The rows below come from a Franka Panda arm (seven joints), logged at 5 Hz.
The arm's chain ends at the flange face. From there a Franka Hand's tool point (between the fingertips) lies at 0.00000 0.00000 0.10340 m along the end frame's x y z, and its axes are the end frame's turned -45 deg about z.
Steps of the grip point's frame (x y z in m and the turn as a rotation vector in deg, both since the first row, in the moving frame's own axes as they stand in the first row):
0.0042 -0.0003 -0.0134 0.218 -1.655 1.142
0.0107 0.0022 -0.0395 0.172 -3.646 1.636
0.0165 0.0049 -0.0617 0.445 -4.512 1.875
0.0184 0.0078 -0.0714 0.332 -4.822 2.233
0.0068 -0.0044 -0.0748 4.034 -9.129 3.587
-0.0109 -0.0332 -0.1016 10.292 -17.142 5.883
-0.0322 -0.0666 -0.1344 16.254 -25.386 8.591
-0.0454 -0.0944 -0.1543 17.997 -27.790 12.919
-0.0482 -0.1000 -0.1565 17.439 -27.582 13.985
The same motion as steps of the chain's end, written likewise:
0.0052 -0.0050 -0.0134 -1.016 -1.324 1.142
0.0141 -0.0104 -0.0393 -2.456 -2.700 1.636
0.0215 -0.0133 -0.0614 -2.876 -3.505 1.875
0.0252 -0.0131 -0.0710 -3.175 -3.644 2.233
0.0186 -0.0139 -0.0732 -3.603 -9.308 3.587
0.0035 -0.0225 -0.0954 -4.844 -19.399 5.883
-0.0185 -0.0315 -0.1204 -6.457 -29.444 8.591
-0.0427 -0.0400 -0.1376 -6.925 -32.376 12.919
-0.0494 -0.0420 -0.1403 -7.172 -31.835 13.985

